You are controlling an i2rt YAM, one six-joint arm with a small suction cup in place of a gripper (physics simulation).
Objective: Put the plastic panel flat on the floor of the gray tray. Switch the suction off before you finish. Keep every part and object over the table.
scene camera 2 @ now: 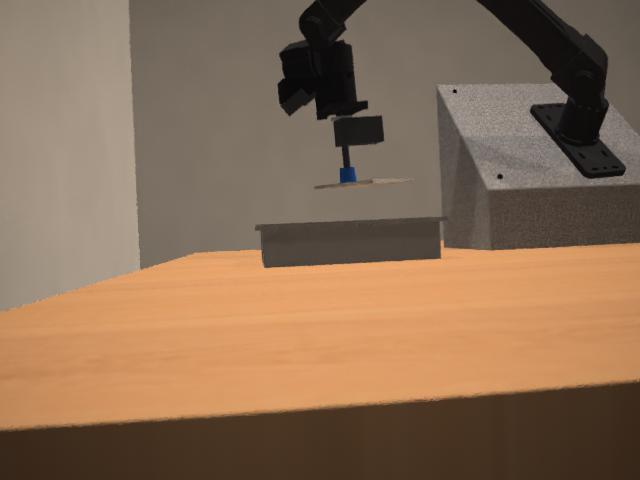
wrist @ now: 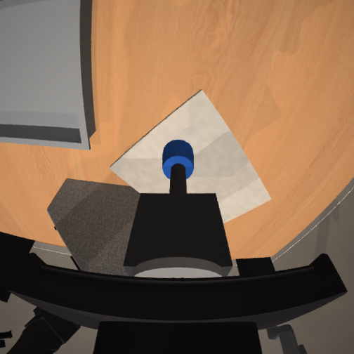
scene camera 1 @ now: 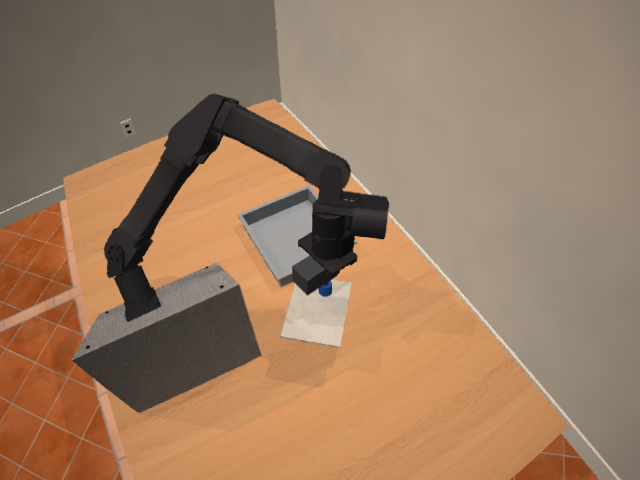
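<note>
The plastic panel is a thin, off-white rectangular sheet. It hangs from my gripper's blue suction cup, nearly level and raised clear of the table. The cup is on its upper face, near one end in scene camera 1. The gray tray stands on the table. In scene camera 1 it lies behind the panel, partly hidden by my wrist. In the wrist view it is at the upper left, apart from the panel. Scene camera 2 hides the tray's floor.
The speckled gray base block carries the arm and stands to the left of the panel in scene camera 1. The wooden table meets a wall along its right side in scene camera 1.
</note>
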